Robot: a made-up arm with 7 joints.
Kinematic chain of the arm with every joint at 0, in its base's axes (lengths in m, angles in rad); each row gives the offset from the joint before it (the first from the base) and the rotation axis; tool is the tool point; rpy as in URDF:
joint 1: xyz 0 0 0 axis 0.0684 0.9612 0.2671
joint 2: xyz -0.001 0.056 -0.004 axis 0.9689 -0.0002 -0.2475
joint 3: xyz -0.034 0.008 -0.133 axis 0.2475 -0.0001 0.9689
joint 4: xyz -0.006 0 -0.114 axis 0.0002 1 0
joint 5: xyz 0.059 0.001 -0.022 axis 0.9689 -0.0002 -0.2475
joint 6: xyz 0.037 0 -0.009 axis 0.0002 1 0
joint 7: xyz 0.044 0 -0.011 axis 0.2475 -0.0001 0.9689
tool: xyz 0 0 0 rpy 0 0.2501 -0.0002
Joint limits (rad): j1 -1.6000..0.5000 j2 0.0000..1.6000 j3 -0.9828..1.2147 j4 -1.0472..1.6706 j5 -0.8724..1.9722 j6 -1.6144..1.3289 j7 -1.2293..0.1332
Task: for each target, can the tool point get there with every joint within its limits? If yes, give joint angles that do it. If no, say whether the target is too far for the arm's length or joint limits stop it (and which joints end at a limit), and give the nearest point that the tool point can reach.
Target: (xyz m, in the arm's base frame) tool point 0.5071 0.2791 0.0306
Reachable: no: too far | nearest point 0.3807 0.2209 0.0217 | short by 0.139 m
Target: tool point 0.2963 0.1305 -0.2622
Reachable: yes | joints -0.8611 0.2246 0.2968 1.1358 1.6288 0.3015 -0.5855
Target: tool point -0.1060 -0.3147 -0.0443
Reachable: no: joint limits stop it (at a limit: joint 1, joint 2, joint 3) | nearest point -0.0889 -0.0648 -0.1716 | short by 0.281 m
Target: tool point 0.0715 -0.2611 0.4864
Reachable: no: too far | nearest point 0.2118 -0.0800 0.0857 | short by 0.462 m
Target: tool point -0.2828 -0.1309 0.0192
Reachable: no: joint limits stop it (at a limit: joint 1, joint 2, joint 3, joint 4, joint 6) | nearest point -0.1074 -0.0225 -0.1264 | short by 0.252 m
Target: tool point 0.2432 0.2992 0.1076
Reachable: yes | joints -1.3509 0.9711 0.6942 0.3759 -0.0429 -0.0062 -0.2269
